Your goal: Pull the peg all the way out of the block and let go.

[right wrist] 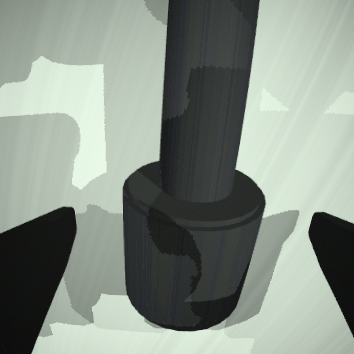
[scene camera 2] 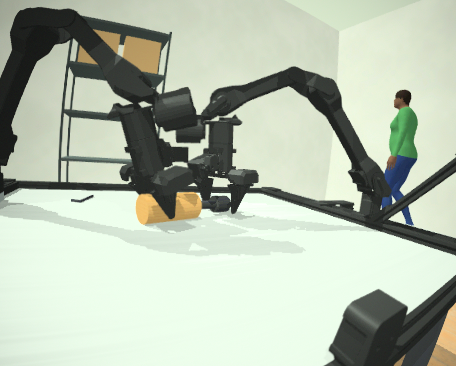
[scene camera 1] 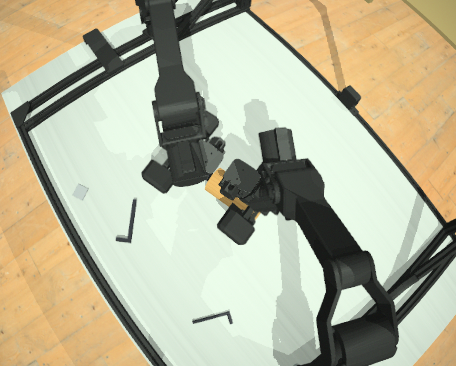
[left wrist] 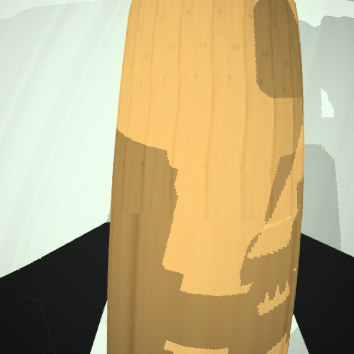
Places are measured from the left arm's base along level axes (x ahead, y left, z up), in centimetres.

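Where they show: left gripper, fingertip midpoint: (scene camera 2: 164, 214) (scene camera 1: 240, 200) (left wrist: 197, 237); right gripper, fingertip midpoint: (right wrist: 196, 222) (scene camera 2: 219, 210); right arm's base at its link origin: (scene camera 2: 368, 215).
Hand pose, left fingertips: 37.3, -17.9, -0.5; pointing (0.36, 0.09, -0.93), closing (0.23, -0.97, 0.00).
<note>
Each offset is from my left fingertips to the top centre of the thing, as dx, dy, dz. "spot": to the spot under its first point. Level surfaces: height alone.
The block, an orange wooden cylinder {+1.1, +0.2, +4.2} (scene camera 1: 216, 183) (scene camera 2: 190, 206) (left wrist: 210, 150), lies on its side on the table. My left gripper (scene camera 2: 169, 210) (left wrist: 197, 237) is shut across it. The peg {+10.5, +2.3, +3.1} (scene camera 2: 221, 203) (right wrist: 195, 270) is dark, with a thick round head and thinner shaft. In scene camera 2 its shaft meets the block's right end; the depth inside is hidden. My right gripper (scene camera 2: 220, 205) (right wrist: 196, 222) is open, its fingers on either side of the peg's head, apart from it in the right wrist view. The right arm hides the peg in scene camera 1.
The two arms' wrists are close together above the block and peg. Two dark L-shaped marks {spot: +11.6, +20.1, -0.7} (scene camera 1: 132, 220) {spot: -14.9, +20.2, -0.8} (scene camera 1: 215, 317) and a small grey square {spot: +25.1, +25.7, -1.1} (scene camera 1: 80, 191) are on the table {dz -1.4} (scene camera 1: 165, 280). A dark frame (scene camera 1: 75, 240) runs along the table edges.
</note>
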